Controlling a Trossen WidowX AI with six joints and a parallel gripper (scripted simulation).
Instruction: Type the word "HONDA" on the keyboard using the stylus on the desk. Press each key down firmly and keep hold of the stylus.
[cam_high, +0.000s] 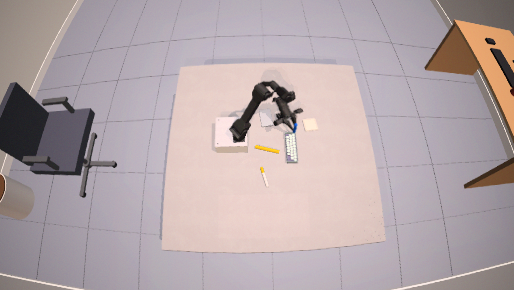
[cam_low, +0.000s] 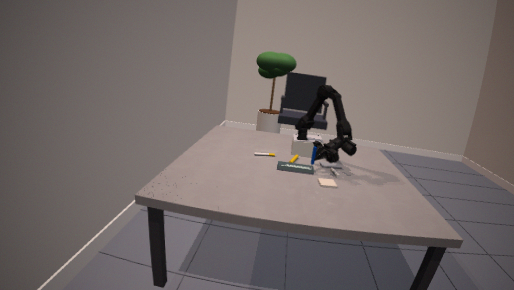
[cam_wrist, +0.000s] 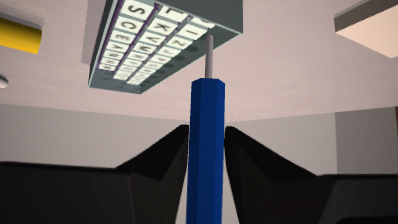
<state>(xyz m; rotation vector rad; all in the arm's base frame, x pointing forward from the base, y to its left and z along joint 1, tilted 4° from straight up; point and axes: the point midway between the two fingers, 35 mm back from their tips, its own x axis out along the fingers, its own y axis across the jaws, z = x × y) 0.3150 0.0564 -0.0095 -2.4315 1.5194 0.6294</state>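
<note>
The yellow bar lies 170 mm behind my gripper tip, 80 mm to the right of it and 70 mm below it. Also, from my gripper tip: grey stylus tip 50 mm below; blue stylus 10 mm below; tan pad 120 mm ahead, 70 mm to the left, 80 mm below.
</note>
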